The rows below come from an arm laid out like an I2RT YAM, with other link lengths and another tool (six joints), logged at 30 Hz.
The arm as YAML. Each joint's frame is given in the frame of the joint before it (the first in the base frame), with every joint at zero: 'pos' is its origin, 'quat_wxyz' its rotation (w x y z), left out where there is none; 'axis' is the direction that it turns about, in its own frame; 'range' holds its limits. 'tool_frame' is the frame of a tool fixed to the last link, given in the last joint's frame.
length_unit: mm
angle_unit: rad
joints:
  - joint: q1
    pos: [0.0, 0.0, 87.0]
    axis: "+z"
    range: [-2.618, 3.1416]
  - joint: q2
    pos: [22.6, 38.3, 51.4]
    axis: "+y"
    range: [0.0, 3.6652]
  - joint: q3
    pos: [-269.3, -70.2, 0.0]
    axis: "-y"
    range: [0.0, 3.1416]
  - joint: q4
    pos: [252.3, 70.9, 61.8]
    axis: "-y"
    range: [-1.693, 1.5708]
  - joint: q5
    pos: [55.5, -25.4, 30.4]
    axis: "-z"
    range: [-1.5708, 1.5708]
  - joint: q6
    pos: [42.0, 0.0, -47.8]
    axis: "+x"
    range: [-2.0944, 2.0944]
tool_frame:
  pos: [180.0, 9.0, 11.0]
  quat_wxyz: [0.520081, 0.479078, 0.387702, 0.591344]
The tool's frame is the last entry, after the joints.
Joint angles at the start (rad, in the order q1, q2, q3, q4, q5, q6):
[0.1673, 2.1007, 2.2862, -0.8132, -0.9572, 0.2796]
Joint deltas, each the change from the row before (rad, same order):
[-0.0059, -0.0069, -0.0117, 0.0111, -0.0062, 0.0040]
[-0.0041, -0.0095, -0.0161, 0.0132, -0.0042, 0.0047]
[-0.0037, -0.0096, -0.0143, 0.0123, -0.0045, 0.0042]
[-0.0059, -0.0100, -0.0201, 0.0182, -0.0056, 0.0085]
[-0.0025, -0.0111, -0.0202, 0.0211, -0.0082, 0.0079]
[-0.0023, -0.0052, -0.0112, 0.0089, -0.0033, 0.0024]
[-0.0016, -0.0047, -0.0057, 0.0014, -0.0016, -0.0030]
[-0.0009, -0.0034, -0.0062, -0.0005, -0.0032, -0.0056]
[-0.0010, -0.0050, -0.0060, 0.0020, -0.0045, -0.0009]
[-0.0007, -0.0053, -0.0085, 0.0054, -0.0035, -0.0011]
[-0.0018, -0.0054, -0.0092, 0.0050, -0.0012, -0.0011]
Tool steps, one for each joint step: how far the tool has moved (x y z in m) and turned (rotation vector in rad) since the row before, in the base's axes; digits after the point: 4 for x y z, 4 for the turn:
[0.0003, -0.0024, 0.0014, 0.0059, -0.0021, -0.0022]
[-0.0003, -0.0018, 0.0011, 0.0050, -0.0020, -0.0022]
[-0.0006, -0.0016, 0.0017, 0.0051, -0.0034, -0.0014]
[0.0003, -0.0025, 0.0006, 0.0072, 0.0000, -0.0040]
[-0.0011, -0.0006, 0.0018, 0.0089, -0.0042, 0.0018]
[-0.0003, -0.0009, 0.0000, 0.0030, -0.0005, -0.0003]
[-0.0009, -0.0008, 0.0006, -0.0001, -0.0029, 0.0006]
[-0.0012, -0.0002, -0.0004, -0.0006, -0.0015, 0.0035]
[-0.0015, -0.0002, 0.0010, 0.0023, -0.0014, 0.0030]
[-0.0012, -0.0001, 0.0005, 0.0019, -0.0029, 0.0025]
[-0.0005, -0.0009, 0.0000, 0.0005, -0.0021, -0.0005]

